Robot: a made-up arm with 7 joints.
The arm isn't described. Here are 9 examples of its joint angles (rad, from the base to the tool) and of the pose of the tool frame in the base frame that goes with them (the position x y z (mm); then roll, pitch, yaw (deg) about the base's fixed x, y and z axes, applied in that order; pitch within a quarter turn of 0, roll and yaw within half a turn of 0).
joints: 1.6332 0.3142 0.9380 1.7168 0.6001 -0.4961 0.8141
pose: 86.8 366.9 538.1 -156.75 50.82 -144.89
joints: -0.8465 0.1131 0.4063 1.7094 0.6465 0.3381 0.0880
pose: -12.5 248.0 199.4 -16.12 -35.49 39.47
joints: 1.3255 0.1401 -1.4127 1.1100 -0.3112 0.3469 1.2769
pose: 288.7 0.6 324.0 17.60 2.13 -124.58
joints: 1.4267 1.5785 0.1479 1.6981 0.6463 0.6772 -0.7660
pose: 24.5 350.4 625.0 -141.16 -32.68 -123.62
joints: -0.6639 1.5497 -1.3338 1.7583 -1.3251 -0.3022 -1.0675
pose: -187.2 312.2 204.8 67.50 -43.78 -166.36
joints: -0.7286 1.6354 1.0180 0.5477 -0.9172 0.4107 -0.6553
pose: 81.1 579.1 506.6 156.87 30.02 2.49
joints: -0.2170 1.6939 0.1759 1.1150 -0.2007 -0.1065 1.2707
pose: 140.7 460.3 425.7 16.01 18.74 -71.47
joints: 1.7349 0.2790 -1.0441 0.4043 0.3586 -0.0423 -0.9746
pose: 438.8 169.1 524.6 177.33 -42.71 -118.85
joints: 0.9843 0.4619 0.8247 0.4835 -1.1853 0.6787 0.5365
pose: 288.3 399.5 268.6 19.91 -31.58 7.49
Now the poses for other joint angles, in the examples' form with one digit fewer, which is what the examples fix.
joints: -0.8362 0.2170 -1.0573 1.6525 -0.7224 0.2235 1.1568
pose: -159 9 241 -63.9 -51.4 -76.6
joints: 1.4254 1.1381 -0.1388 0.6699 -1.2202 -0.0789 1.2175
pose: 202 490 492 53.6 1.3 -40.6
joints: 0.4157 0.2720 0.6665 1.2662 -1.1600 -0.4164 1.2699
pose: 193 355 260 38.8 -19.4 -78.8
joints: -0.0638 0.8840 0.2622 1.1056 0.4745 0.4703 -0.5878
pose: 153 429 238 68.9 -47.3 -1.4
